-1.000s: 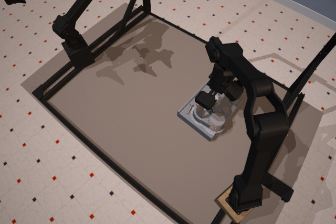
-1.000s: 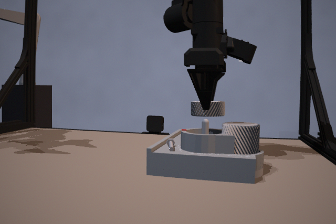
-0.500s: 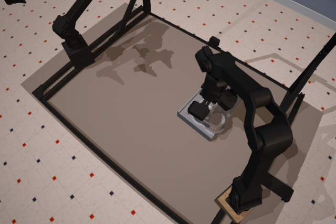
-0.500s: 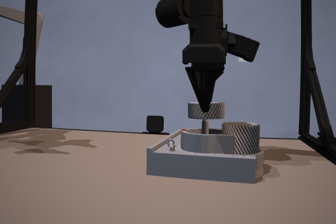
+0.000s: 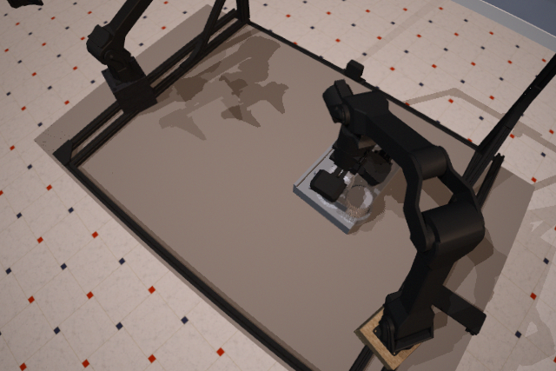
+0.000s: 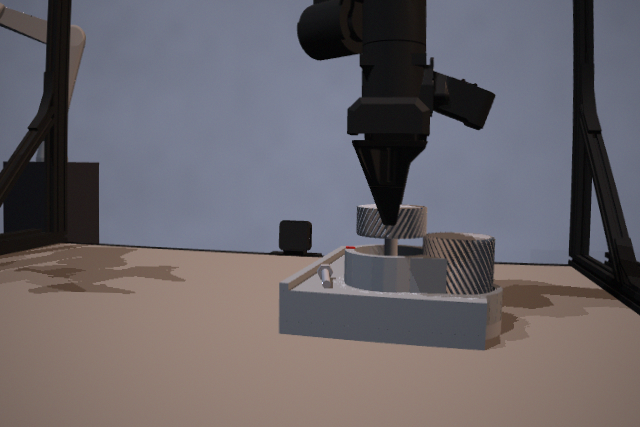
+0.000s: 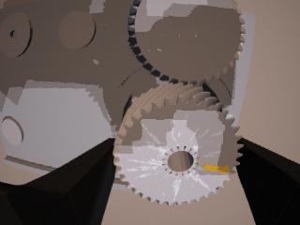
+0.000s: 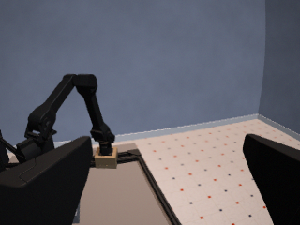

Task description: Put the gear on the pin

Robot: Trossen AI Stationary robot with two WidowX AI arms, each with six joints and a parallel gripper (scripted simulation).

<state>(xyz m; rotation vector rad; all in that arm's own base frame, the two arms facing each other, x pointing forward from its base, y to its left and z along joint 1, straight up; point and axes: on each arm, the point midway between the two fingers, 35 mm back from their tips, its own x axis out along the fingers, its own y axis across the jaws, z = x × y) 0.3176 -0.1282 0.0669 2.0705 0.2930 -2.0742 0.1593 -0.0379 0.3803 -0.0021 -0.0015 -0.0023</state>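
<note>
My left hand is 4 cm to the left of the red mark and 6 cm above it. From my left hand the other things lie so: gear 3 cm below; then grey collar 8 cm below; then pin 8 cm below.
</note>
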